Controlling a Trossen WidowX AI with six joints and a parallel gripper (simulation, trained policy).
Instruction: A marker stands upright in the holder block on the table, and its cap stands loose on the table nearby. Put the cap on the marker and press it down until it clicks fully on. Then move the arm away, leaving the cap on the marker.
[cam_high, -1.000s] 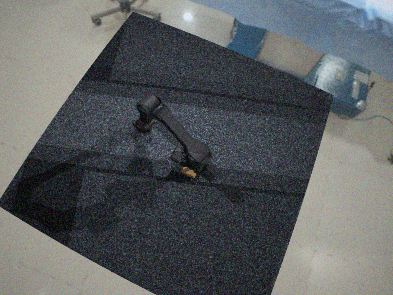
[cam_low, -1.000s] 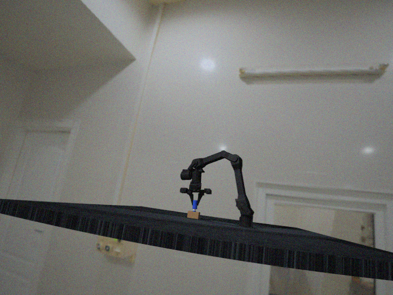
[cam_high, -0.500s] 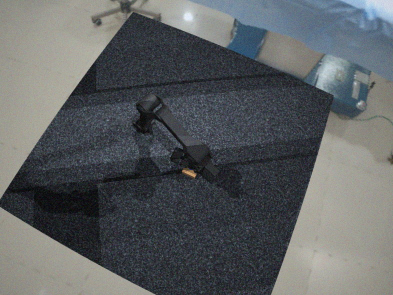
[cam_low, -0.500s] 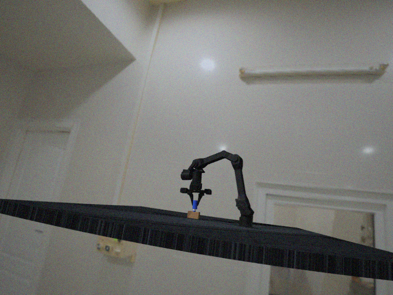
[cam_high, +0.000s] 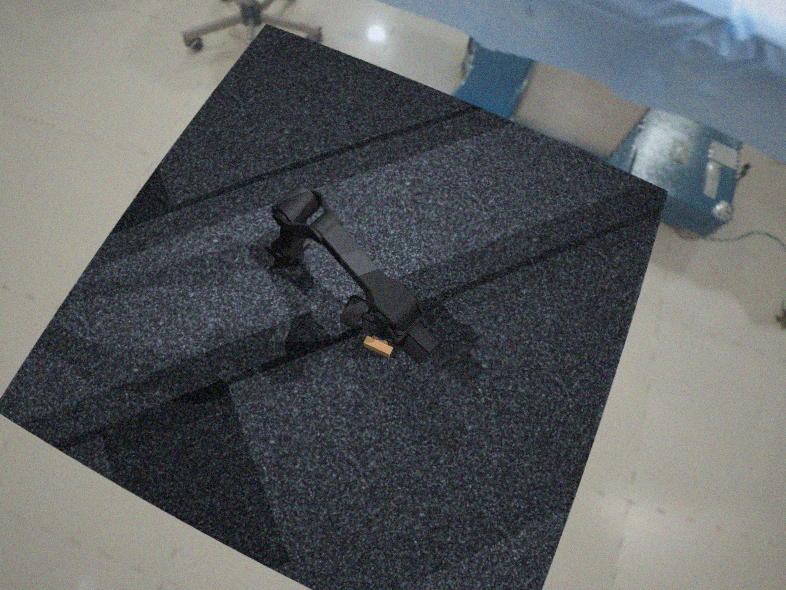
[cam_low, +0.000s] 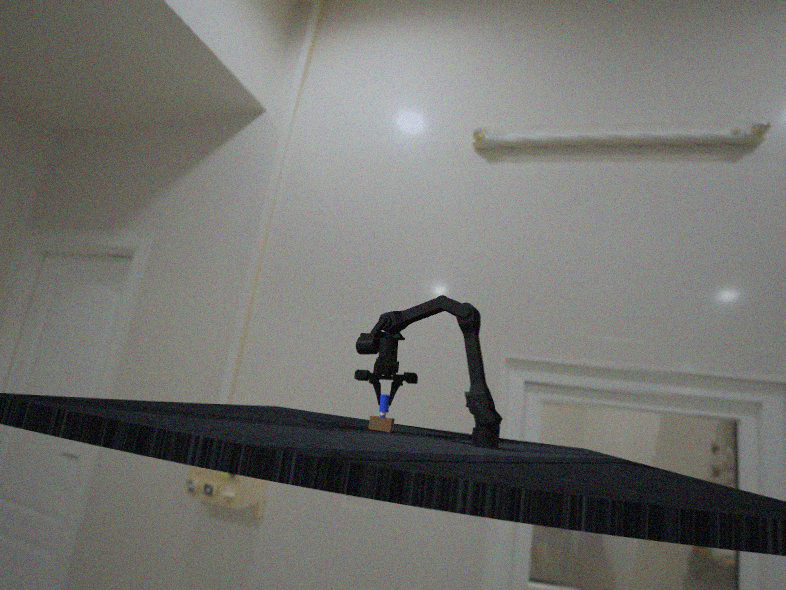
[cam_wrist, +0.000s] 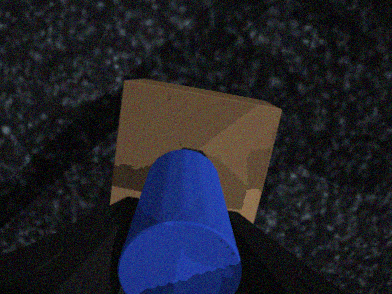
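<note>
The blue marker lies 1 cm above my gripper tip. From my gripper tip the other things lie so: blue cap 1 cm above; then holder block 5 cm below.
</note>
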